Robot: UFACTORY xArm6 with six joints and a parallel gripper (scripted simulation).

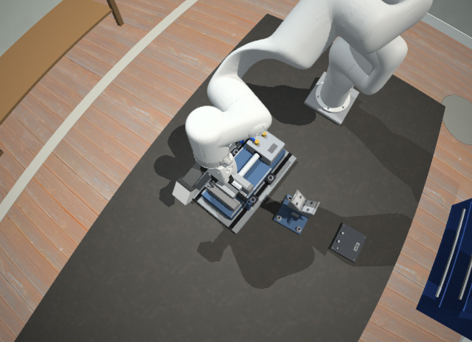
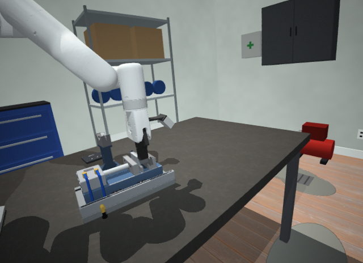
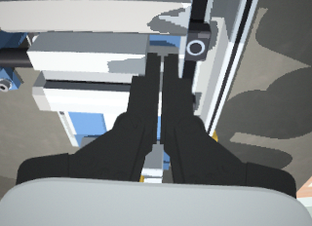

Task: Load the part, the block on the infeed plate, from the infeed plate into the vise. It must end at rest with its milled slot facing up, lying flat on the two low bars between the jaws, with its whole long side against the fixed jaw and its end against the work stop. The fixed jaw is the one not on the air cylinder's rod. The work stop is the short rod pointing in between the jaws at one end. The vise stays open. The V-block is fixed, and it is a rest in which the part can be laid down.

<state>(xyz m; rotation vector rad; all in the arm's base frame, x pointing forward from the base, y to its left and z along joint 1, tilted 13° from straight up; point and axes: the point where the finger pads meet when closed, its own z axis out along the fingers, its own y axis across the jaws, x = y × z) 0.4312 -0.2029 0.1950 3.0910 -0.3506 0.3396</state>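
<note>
Right now my hand is 10 mm short of the part, 40 mm to the right of it and 20 mm above it. From my hand the other things lie so: moving jaw: 20 mm behind, 40 mm to the left, 40 mm below; then fixed jaw: 40 mm ahead, 30 mm to the left, 40 mm below; then work stop: 20 mm ahead, 80 mm to the left, 30 mm below.
</note>
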